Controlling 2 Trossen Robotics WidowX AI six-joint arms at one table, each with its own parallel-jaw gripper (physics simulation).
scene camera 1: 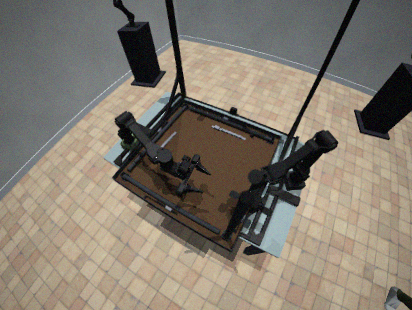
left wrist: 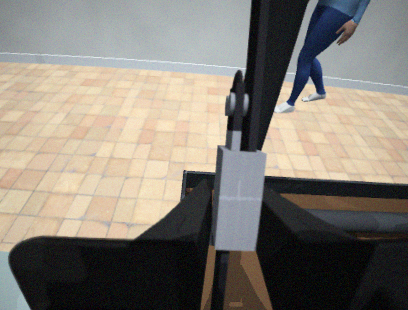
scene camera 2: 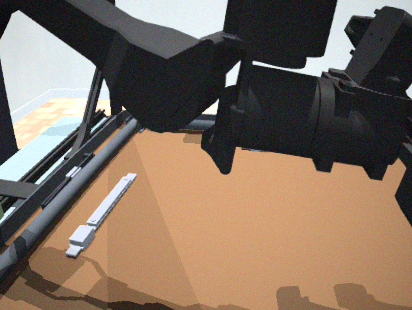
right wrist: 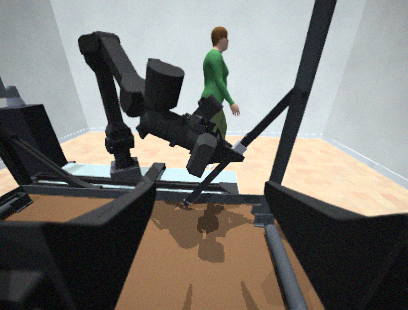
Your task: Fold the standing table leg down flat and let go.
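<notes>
The standing table leg [left wrist: 275, 65] [right wrist: 292, 120] rises dark and close to upright from a corner of the upturned table [scene camera 1: 250, 165] [right wrist: 165, 270]. A thin slanting brace [left wrist: 239, 117] [right wrist: 265, 121] joins it to the table frame; a light grey sleeve [left wrist: 239, 200] [right wrist: 241, 148] sits on the brace. My left gripper [left wrist: 228, 187] [right wrist: 243, 157] is shut on this sleeve, one finger on each side. In scene camera 1 arm and leg overlap darkly. My right gripper [scene camera 1: 204, 182] [right wrist: 211, 187] is open and empty above the table's underside, apart from the leg.
Two other legs [scene camera 1: 175, 50] [scene camera 1: 325, 67] stand at the table's far corners. A dark tube [scene camera 1: 170, 203] [right wrist: 285, 265] runs along the near side. Light bars [scene camera 1: 229, 132] [scene camera 2: 111, 200] lie on the brown underside. Black pedestals [scene camera 1: 141, 52] [scene camera 1: 387, 102] and people [left wrist: 310, 45] [right wrist: 215, 75] are beyond.
</notes>
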